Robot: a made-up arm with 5 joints. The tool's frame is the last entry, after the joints. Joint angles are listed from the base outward. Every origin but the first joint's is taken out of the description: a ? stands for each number. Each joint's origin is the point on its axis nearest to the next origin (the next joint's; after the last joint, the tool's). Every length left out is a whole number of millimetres.
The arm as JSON. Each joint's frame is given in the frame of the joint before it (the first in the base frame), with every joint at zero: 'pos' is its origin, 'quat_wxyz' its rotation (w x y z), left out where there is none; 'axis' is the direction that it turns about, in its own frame. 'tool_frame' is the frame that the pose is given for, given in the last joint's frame.
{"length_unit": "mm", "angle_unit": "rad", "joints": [
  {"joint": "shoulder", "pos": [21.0, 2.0, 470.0], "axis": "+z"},
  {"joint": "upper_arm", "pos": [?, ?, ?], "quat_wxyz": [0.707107, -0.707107, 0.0, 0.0], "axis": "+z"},
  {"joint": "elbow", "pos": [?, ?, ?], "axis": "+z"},
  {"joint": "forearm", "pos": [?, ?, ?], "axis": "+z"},
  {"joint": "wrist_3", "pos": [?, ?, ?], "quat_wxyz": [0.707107, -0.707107, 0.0, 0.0], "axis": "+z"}
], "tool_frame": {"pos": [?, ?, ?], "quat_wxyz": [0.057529, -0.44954, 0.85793, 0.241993]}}
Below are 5 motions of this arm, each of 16 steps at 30 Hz.
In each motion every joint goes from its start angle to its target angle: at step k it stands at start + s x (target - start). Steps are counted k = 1, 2, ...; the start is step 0. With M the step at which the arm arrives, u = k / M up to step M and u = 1 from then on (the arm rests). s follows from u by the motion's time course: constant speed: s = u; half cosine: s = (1 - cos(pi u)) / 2; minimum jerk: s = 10 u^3 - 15 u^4 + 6 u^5.
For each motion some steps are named. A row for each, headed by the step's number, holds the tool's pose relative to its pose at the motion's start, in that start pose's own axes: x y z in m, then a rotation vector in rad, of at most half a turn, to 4 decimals.
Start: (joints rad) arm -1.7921 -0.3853 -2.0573 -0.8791 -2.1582
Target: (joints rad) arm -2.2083 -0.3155 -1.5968 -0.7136 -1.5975
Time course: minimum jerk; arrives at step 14
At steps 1, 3, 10, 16:
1: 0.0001 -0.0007 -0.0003 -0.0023 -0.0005 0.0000
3: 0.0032 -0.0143 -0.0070 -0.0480 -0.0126 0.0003
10: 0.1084 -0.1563 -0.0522 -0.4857 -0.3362 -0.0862
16: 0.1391 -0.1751 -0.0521 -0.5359 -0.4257 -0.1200

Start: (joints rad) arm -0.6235 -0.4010 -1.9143 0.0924 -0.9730
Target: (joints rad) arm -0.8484 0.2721 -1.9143 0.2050 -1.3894
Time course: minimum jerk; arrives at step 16
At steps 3, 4, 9, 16:
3: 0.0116 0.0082 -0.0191 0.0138 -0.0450 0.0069
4: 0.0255 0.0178 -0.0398 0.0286 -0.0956 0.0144
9: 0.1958 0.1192 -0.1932 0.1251 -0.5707 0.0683
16: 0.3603 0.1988 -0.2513 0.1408 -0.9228 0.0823

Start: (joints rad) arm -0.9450 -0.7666 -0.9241 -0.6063 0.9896
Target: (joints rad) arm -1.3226 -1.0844 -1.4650 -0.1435 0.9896
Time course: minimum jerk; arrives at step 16
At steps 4, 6, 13, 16:
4: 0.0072 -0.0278 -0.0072 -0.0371 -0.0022 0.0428
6: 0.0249 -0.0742 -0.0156 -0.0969 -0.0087 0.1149
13: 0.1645 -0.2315 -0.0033 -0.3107 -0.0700 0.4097
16: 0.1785 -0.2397 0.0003 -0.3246 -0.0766 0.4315

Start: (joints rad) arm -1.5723 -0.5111 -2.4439 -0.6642 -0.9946
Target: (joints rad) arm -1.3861 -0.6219 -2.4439 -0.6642 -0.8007
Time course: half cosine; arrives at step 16
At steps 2, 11, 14, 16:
2: -0.0024 0.0018 0.0015 -0.0009 0.0090 -0.0115
11: -0.0444 0.0417 0.0354 -0.0173 0.1878 -0.2312
14: -0.0534 0.0530 0.0452 -0.0213 0.2334 -0.2843
16: -0.0551 0.0554 0.0473 -0.0221 0.2429 -0.2953

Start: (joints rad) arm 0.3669 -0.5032 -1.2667 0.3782 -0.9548
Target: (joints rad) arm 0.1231 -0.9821 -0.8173 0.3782 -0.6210
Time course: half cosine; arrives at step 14
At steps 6, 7, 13, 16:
6: 0.0483 0.0049 0.0441 0.0423 0.0759 -0.1504
7: 0.0632 0.0051 0.0547 0.0543 0.0996 -0.1923
13: 0.1326 0.0009 0.0894 0.1059 0.2131 -0.3692
16: 0.1344 0.0008 0.0901 0.1072 0.2162 -0.3736

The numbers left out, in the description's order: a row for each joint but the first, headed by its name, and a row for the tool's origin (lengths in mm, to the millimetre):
upper_arm: 6.0 1.0 0.0
elbow: 45.0 -307.0 0.0
forearm: 56.0 262.0 0.0
wrist_3: 114.0 139.0 0.0
tool: -12.0 10.0 0.0

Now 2 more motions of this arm.
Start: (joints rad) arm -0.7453 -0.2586 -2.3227 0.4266 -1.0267
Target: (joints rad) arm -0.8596 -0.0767 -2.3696 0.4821 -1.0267
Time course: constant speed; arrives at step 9
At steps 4, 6, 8, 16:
4: 0.0234 0.0225 -0.0443 0.0392 -0.0882 -0.0208
6: 0.0367 0.0352 -0.0650 0.0591 -0.1318 -0.0327
8: 0.0511 0.0488 -0.0845 0.0793 -0.1749 -0.0456
16: 0.0586 0.0559 -0.0939 0.0894 -0.1964 -0.0524

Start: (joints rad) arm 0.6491 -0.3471 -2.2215 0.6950 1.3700
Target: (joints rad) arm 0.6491 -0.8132 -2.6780 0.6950 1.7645
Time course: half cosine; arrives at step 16
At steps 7, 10, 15, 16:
7: 0.1180 -0.1262 0.1252 -0.3005 -0.2163 -0.1604
10: 0.1830 -0.1973 0.2483 -0.4901 -0.3948 -0.2875
15: 0.2277 -0.2481 0.3974 -0.6601 -0.6003 -0.4250
16: 0.2287 -0.2493 0.4024 -0.6651 -0.6072 -0.4295

